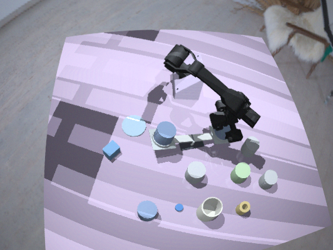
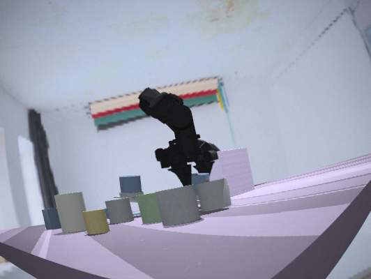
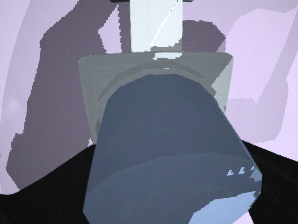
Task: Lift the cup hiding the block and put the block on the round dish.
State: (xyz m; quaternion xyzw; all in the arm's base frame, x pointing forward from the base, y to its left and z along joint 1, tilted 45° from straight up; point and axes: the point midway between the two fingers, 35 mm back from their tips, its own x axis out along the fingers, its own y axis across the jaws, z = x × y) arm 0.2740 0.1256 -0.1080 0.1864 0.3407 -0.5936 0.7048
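The balance is 130 mm to the right of my gripper tip, 40 mm ahead of it and 10 mm below it. Round my gripper tip: green cylinder 200 mm ahead, 80 mm to the left, 10 mm below; then yellow ring 340 mm ahead, 80 mm to the left, 30 mm below; then greenish block 10 mm below.
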